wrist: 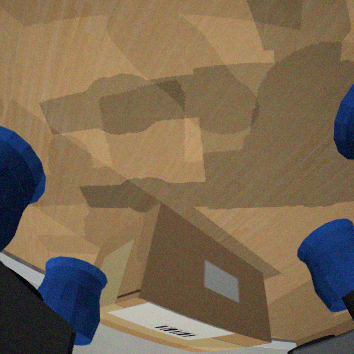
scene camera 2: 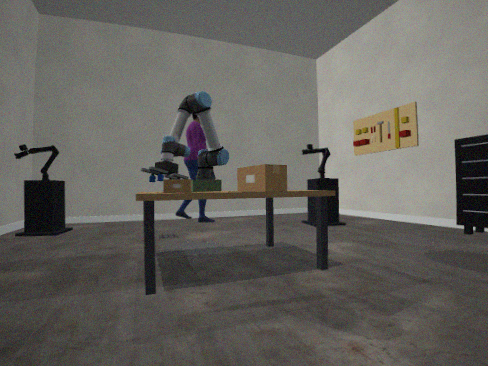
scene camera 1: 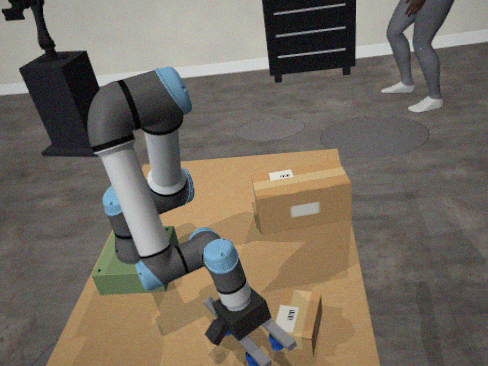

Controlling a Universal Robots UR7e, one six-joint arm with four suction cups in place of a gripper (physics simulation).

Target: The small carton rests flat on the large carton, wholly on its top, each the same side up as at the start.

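Pixels of known places: hand, its tool point: (wrist: 197,218) (scene camera 1: 251,337); arm's base, origin of its link: (scene camera 2: 205,180).
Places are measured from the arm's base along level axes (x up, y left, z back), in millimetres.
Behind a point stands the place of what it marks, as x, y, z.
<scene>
The small carton (scene camera 1: 299,320) {-13, -207, -547} (scene camera 2: 173,186) {-52, -202, -585} (wrist: 200,270) {-50, -204, -488} rests on the near part of the table, with its tape and barcode label on top. In the wrist view it lies low between the blue cups. The large carton (scene camera 1: 303,204) {13, 242, -496} (scene camera 2: 263,178) {-13, 292, -631} stands upright farther along the table, tape and barcode label on top; it does not show in the wrist view. Nothing rests on it. My suction gripper (scene camera 1: 251,340) {-31, -261, -431} (scene camera 2: 163,176) is beside and a little above the small carton, with no carton on its cups. Contact between the cups and the small carton is not seen.
The green base block (scene camera 1: 130,280) {-30, -114, -13} (scene camera 2: 207,185) {-43, 8, -92} under the arm stands on the table (scene camera 1: 220,175) {-87, 548, -94} (scene camera 2: 230,195) {-103, 98, -680}. A black drawer cabinet (scene camera 1: 310,40) (scene camera 2: 472,175) and dark pedestals with small arms stand beyond the table. Persons show partly in both scene views.
</scene>
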